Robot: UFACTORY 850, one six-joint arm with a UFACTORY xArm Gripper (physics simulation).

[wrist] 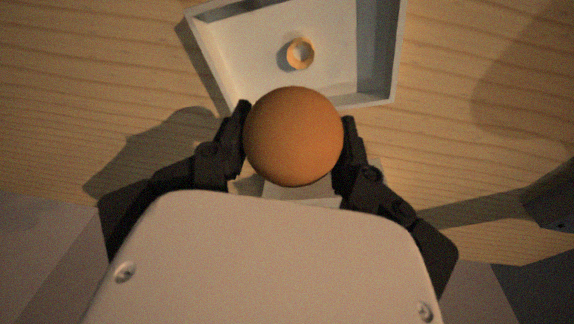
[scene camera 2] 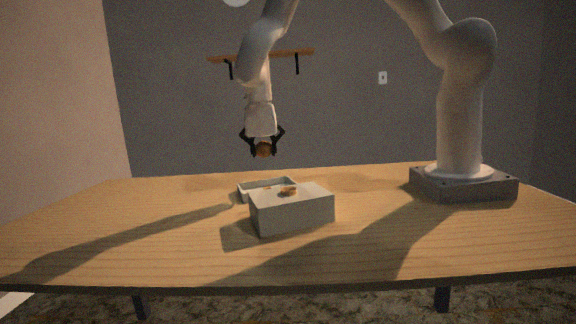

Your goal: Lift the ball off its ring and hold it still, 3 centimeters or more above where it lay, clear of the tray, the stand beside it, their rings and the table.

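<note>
The orange ball (scene camera 2: 263,149) (wrist: 293,136) is held between the two black fingers of my gripper (scene camera 2: 264,150) (wrist: 293,125), which is shut on it. Ball and fingers hang in the air, well above the tray (scene camera 2: 242,193) (wrist: 393,60) and apart from it. An orange ring (scene camera 2: 267,188) (wrist: 300,53) lies on the tray's floor. The pale box-shaped stand (scene camera 2: 295,216) is beside the tray, with another orange ring (scene camera 2: 288,191) on its top. In the wrist view the stand is mostly hidden by the ball and gripper.
The wooden table (scene camera 2: 165,250) (wrist: 75,100) carries the tray and stand. The robot's grey base block (scene camera 2: 465,191) stands at the table's right. A wooden wall shelf (scene camera 2: 292,52) on black brackets is on the grey wall behind the arm.
</note>
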